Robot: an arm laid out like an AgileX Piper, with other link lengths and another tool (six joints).
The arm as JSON. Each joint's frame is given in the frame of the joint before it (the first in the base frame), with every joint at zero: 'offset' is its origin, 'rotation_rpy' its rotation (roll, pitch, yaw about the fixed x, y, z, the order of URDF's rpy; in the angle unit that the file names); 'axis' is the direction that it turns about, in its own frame. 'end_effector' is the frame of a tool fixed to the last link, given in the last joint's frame.
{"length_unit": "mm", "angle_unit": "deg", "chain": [
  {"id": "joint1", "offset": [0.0, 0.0, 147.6], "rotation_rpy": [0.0, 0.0, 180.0], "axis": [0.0, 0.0, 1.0]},
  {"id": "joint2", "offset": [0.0, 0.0, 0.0], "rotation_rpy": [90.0, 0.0, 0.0], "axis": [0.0, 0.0, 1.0]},
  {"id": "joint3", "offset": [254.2, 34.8, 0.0], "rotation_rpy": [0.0, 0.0, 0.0], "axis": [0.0, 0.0, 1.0]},
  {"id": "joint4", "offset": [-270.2, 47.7, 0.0], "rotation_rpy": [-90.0, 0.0, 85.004], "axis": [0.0, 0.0, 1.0]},
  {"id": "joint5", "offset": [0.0, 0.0, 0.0], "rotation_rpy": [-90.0, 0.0, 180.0], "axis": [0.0, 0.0, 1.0]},
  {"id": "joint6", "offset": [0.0, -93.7, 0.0], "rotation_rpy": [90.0, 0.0, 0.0], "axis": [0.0, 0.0, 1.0]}
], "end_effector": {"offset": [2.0, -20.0, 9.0], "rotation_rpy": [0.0, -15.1, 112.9]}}
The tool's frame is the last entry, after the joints.
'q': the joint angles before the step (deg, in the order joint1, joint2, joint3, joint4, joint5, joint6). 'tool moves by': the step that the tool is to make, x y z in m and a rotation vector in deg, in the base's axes. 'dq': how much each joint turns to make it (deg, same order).
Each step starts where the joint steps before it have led.
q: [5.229, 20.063, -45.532, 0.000, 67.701, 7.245]
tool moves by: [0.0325, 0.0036, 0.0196, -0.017, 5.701, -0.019]
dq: [0.059, 11.669, -7.630, 0.284, 1.639, 0.337]
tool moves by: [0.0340, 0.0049, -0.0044, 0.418, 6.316, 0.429]
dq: [-0.081, 9.164, -2.969, 1.142, 0.058, -0.079]
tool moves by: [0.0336, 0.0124, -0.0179, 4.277, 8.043, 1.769]
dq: [0.012, 9.065, -1.583, 5.376, 0.163, -0.274]
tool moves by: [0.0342, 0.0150, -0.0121, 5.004, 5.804, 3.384]
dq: [0.018, 9.289, -3.531, 6.904, 0.001, -2.569]
